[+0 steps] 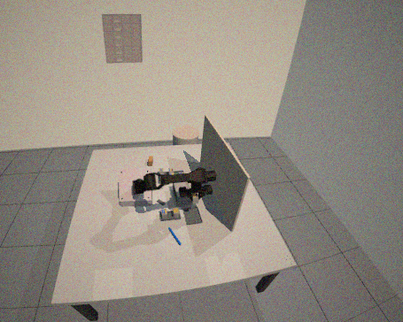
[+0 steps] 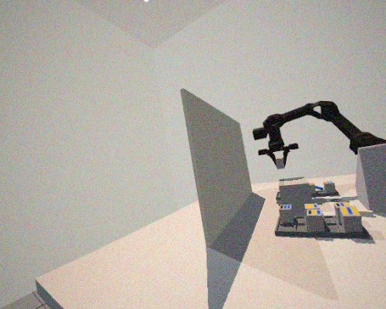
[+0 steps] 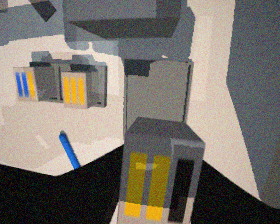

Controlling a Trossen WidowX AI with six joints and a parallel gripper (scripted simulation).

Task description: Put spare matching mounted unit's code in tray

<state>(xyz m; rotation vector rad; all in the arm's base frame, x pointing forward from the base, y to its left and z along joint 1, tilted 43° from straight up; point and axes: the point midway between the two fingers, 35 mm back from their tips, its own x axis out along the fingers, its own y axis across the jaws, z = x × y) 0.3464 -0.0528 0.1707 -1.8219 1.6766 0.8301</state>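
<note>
Now: gripper tip 14 cm above the flat grey tray. From my gripper tip the other things lie so: rack 15 cm behind, 14 cm below; then grey spare 3 cm above; then grey mounted unit 7 cm behind, 17 cm to the left, 10 cm below.
</note>
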